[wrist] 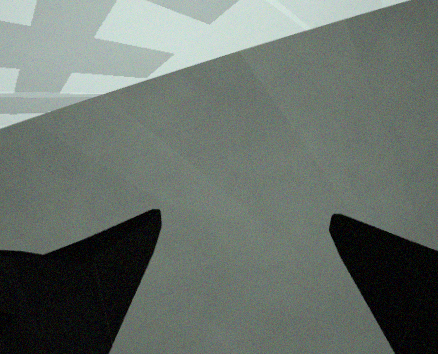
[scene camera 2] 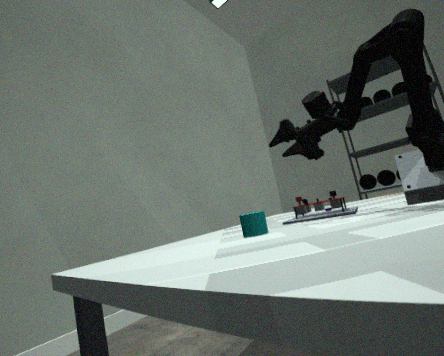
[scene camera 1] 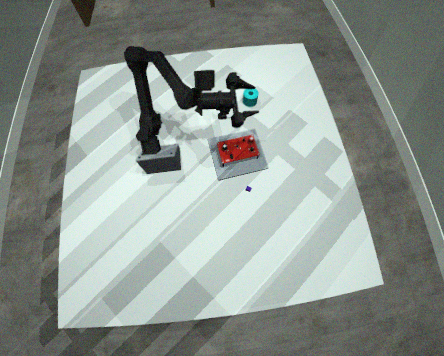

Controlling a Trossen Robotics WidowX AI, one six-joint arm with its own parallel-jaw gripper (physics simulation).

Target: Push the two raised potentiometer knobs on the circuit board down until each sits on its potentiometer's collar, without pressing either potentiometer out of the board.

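Pixels of known places: gripper, between the fingertips: (wrist: 245, 219) (scene camera 2: 276, 151) (scene camera 1: 257, 99); arm's base, origin of its link: (scene camera 2: 442, 161) (scene camera 1: 151, 151).
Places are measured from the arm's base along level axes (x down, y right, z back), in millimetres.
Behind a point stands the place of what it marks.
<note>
The red circuit board (scene camera 1: 244, 154) @(x 44, y 3, z -377 mm) (scene camera 2: 327, 202) @(x 46, y -41, z -318 mm) stands on short legs on a grey plate (scene camera 1: 225, 173) @(x 86, y 69, z -296 mm) (scene camera 2: 320, 217) @(x 88, y -119, z -317 mm). In scene camera 2 a reddish knob (scene camera 2: 299, 199) @(x 22, y -63, z -401 mm) and a dark knob (scene camera 2: 333, 193) @(x 25, y -33, z -292 mm) stand up above the board near its two ends. Their gaps to the collars are too small to read. My gripper (scene camera 1: 256, 100) @(x -157, y -119, z -415 mm) (scene camera 2: 277, 151) @(x -157, y -119, z -415 mm) (wrist: 245, 219) @(x -157, y -119, z -415 mm) is open with nothing between its fingers. It is high above the table, beyond the board's far side in scene camera 1, tilted forward rather than straight down. The board does not show in the wrist view.
A teal cylinder (scene camera 1: 250, 100) @(x 43, y -274, z -422 mm) (scene camera 2: 254, 224) @(x 63, y -335, z -403 mm) stands on the table (scene camera 1: 200, 250) @(x 94, y 380, z -192 mm) (scene camera 2: 200, 302) @(x 107, y -678, z -217 mm), well below the gripper. A small purple cube (scene camera 1: 248, 189) @(x 80, y 143, z -388 mm) lies on the board's near side. The arm's base (scene camera 1: 162, 163) @(x 4, y 51, z -48 mm) is left of the board. A shelf unit (scene camera 2: 380, 148) stands behind.
</note>
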